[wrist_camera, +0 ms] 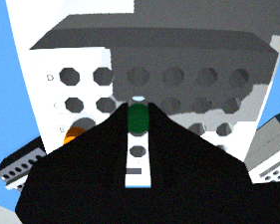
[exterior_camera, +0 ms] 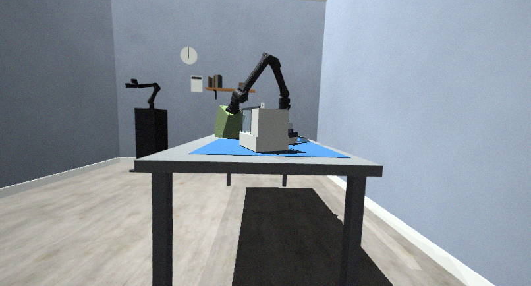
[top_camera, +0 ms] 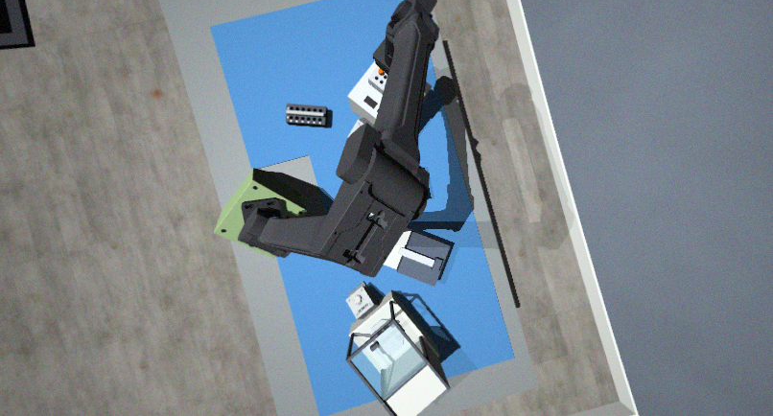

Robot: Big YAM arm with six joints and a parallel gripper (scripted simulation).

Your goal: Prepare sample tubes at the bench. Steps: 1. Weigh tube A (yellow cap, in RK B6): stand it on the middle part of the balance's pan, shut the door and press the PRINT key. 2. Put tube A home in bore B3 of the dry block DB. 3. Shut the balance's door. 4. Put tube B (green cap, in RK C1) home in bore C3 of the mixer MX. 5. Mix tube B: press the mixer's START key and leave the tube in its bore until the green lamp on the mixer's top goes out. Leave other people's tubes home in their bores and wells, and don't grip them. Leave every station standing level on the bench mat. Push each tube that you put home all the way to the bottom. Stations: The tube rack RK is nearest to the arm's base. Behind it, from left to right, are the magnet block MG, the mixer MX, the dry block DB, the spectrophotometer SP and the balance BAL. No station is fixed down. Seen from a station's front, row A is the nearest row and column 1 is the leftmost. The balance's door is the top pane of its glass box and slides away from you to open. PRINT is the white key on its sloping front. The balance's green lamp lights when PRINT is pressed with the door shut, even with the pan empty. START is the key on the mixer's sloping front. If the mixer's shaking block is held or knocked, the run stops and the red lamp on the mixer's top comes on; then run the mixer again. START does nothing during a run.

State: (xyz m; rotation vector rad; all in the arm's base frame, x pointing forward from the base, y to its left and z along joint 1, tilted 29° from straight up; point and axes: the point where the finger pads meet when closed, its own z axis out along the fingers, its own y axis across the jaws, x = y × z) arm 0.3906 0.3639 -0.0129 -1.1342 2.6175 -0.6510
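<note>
Now: the orange-capped tube 4 cm behind my hand, 2 cm to the left of it and 2 cm below it. The rest, counted from my hand: magnet block MG 29 cm behind, 16 cm below, 2 cm to the right; dry block DB 31 cm to the right, 15 cm below, 2 cm behind; mixer's green start key 13 cm to the right, 13 cm behind, 11 cm below.
</note>
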